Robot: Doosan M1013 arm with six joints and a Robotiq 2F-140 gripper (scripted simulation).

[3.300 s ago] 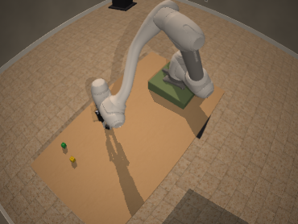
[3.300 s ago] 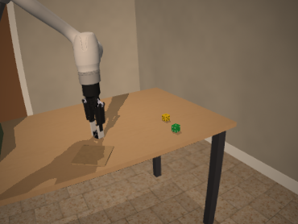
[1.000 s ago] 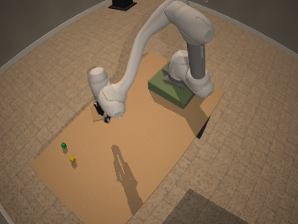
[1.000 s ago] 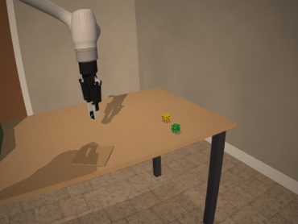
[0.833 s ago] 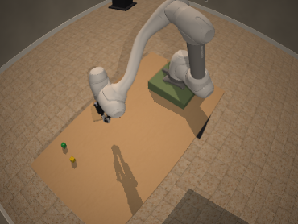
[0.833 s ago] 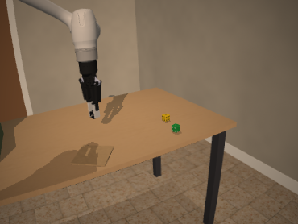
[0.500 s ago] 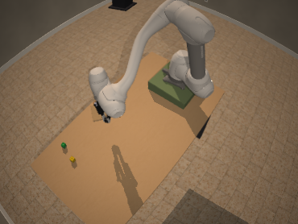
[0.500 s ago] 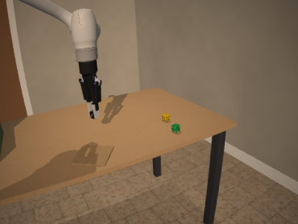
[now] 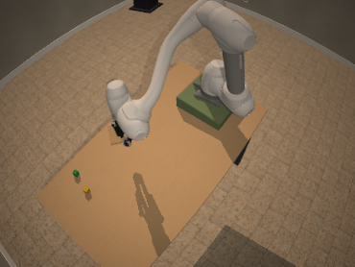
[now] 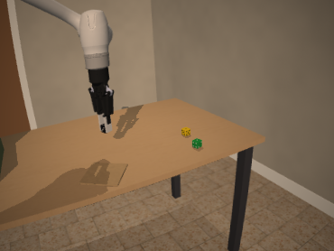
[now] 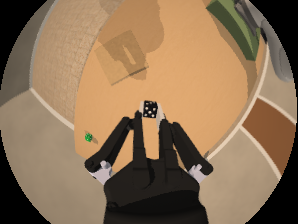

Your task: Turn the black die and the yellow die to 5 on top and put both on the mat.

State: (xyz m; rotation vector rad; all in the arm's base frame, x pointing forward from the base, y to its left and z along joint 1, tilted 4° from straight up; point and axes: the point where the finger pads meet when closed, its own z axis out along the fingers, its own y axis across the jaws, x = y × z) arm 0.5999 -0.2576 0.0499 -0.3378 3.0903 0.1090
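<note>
Now: hand 13 cm to the left of the mat, 13 cm above it and 9 cm past it. Round my hand: black die: 2 cm below; green die: 29 cm ahead, 21 cm to the right, 12 cm below; yellow die: 34 cm ahead, 12 cm below, 9 cm to the right.
</note>
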